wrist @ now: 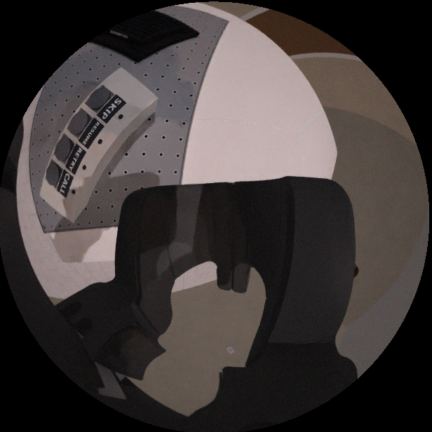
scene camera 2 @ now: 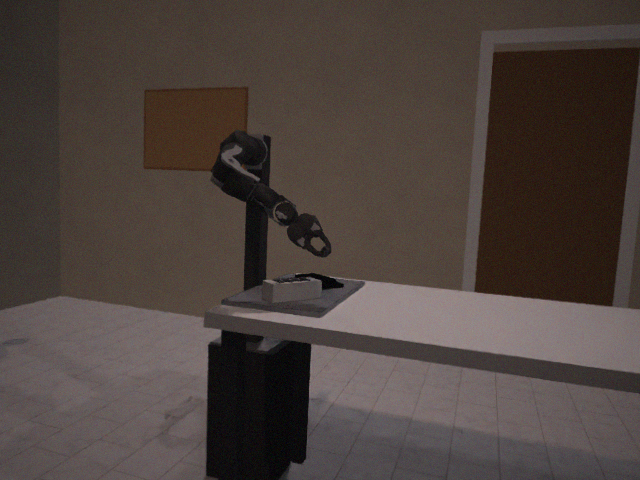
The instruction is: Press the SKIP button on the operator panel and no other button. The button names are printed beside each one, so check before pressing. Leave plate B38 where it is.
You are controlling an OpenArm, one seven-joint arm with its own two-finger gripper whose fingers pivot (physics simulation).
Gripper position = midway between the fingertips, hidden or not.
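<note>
Dark post (scene camera 2: 256, 229). Operator panel (scene camera 2: 310, 288). My gripper (scene camera 2: 327, 252). Wrist view: operator panel (wrist: 131, 102). Also my gripper (wrist: 237, 238).
</note>
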